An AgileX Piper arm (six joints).
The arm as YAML. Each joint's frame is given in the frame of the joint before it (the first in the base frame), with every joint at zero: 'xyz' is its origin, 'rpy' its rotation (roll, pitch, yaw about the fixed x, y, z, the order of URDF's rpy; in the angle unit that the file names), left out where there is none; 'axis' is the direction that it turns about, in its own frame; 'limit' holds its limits. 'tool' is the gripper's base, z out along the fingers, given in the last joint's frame.
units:
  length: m
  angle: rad
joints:
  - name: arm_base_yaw
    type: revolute
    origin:
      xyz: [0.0, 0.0, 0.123]
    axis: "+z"
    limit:
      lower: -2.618
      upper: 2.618
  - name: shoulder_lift
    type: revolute
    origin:
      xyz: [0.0, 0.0, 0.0]
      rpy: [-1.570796, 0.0, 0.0]
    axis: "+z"
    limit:
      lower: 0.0
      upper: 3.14
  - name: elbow
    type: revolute
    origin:
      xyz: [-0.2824, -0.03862, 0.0]
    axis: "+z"
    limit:
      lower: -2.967
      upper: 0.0
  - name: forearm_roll
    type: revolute
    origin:
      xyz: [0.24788, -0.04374, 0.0]
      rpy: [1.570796, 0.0, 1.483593]
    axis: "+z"
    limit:
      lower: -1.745
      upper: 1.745
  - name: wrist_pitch
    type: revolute
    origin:
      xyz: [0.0, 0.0, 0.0]
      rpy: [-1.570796, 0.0, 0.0]
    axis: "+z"
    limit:
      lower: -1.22
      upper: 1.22
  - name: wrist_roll
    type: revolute
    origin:
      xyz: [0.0, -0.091, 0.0]
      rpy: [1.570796, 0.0, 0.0]
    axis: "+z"
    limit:
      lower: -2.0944
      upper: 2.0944
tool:
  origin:
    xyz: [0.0, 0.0, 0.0]
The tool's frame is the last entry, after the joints.
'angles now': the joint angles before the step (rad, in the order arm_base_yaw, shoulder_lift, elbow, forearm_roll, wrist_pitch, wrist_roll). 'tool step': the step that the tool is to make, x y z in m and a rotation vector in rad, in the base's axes. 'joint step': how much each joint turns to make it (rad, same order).
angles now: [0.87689, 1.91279, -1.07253, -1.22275, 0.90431, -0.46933]
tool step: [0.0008, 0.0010, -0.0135, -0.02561, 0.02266, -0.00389]
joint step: [0.00017, 0.03817, 0.00004, 0.00002, 0.00068, 0.00576]
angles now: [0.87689, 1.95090, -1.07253, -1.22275, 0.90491, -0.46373]
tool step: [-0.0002, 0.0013, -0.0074, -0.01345, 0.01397, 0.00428]
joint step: [0.00230, 0.02055, -0.00008, -0.00002, -0.00316, 0.00016]
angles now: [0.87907, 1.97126, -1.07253, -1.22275, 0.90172, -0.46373]
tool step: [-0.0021, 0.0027, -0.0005, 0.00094, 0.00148, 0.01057]
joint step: [0.00901, 0.00105, 0.00014, -0.00004, -0.00253, 0.00016]
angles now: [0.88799, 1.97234, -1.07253, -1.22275, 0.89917, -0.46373]
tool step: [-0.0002, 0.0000, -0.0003, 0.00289, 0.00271, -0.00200]
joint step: [-0.00009, 0.00005, 0.00016, 0.00395, -0.00170, 0.00023]
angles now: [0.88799, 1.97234, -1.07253, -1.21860, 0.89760, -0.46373]
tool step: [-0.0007, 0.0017, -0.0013, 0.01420, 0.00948, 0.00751]
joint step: [0.00149, 0.00101, -0.00004, 0.00678, -0.01708, 0.00009]
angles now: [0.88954, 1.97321, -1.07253, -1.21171, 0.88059, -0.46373]
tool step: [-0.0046, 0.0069, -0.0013, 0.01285, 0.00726, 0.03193]
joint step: [0.01903, 0.00161, -0.00003, -0.00004, -0.02011, 0.00008]
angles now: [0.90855, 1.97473, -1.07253, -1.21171, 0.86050, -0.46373]
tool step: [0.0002, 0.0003, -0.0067, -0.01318, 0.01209, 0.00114]
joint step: [-0.00025, 0.01848, 0.00006, -0.00003, -0.00212, -0.00004]
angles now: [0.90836, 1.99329, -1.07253, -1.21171, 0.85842, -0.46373]
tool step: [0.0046, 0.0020, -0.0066, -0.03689, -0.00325, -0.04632]
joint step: [0.00008, 0.04236, -0.03633, 0.01891, 0.05407, -0.00219]
